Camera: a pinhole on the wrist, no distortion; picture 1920 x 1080 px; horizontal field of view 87.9 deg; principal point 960.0 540.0 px. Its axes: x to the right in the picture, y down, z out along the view. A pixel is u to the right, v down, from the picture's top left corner.
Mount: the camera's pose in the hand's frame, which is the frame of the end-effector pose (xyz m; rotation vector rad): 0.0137 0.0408 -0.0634 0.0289 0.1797 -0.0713
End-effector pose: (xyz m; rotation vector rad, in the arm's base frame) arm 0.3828 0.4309 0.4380 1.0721 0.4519 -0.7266
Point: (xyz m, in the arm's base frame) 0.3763 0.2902 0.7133
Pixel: 180.5 840.6
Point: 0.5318 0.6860 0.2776
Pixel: behind the camera
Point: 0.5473 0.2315 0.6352
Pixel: 847.0 1019.0
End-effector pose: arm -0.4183 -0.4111 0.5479 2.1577 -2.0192 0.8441
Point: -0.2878 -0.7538 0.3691
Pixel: 1294.4 456.8
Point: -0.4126 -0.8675 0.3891
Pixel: 1530.8 763.6
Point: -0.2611 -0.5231 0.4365
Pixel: 960.3 51.2
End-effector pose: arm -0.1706 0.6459 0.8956 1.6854 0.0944 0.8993
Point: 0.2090 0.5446 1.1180
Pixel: 1542.8 707.8
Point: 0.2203 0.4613 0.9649
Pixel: 1222.1 444.8
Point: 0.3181 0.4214 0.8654
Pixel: 1158.1 272.7
